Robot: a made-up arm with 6 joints.
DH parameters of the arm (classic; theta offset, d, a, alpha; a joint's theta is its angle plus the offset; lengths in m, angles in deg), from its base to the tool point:
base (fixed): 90 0.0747 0 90
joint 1: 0 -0.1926 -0.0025 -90
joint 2: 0 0.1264 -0.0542 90
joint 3: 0 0.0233 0.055 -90
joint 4: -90 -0.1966 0.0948 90
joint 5: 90 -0.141 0.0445 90
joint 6: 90 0.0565 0.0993 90
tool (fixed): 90 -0.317 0 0
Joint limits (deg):
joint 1: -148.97..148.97
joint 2: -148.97..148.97
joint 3: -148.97..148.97
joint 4: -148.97..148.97
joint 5: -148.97..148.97
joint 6: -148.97..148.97
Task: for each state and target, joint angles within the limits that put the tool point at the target. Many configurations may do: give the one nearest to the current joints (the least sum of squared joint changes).
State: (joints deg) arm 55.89 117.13 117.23 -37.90 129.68 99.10
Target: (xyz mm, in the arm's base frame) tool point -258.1 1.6 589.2
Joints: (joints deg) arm 59.83 109.69 118.18 -55.13 135.76 65.71
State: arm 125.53 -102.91 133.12 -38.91 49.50 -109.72
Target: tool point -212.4 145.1 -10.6
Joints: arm 146.69 -86.21 138.95 -28.26 -9.66 -121.95
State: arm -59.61 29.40 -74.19 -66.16 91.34 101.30
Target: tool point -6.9 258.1 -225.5
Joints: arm -24.68 51.19 -47.64 -62.44 73.71 129.11
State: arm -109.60 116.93 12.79 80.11 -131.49 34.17
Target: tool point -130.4 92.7 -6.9
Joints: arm -105.58 124.99 17.14 84.03 -148.55 -7.00
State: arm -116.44 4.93 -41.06 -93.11 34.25 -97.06
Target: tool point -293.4 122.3 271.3
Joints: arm -103.01 18.04 -38.17 -87.70 32.03 -75.44
